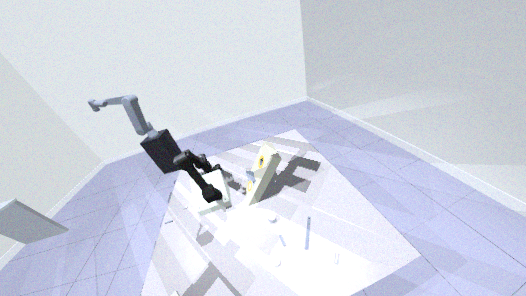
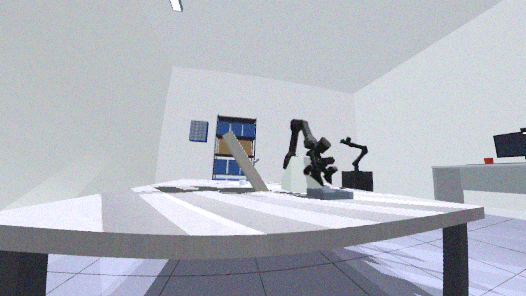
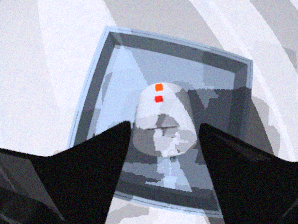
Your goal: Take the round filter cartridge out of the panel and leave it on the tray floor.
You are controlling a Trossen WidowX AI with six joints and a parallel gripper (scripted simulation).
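My gripper tip is now 1 cm above the round filter cartridge. Also, from my gripper tip: blue-grey tray: 4 cm below, 1 cm to the left; service panel: 39 cm ahead, 24 cm to the right, 11 cm above.
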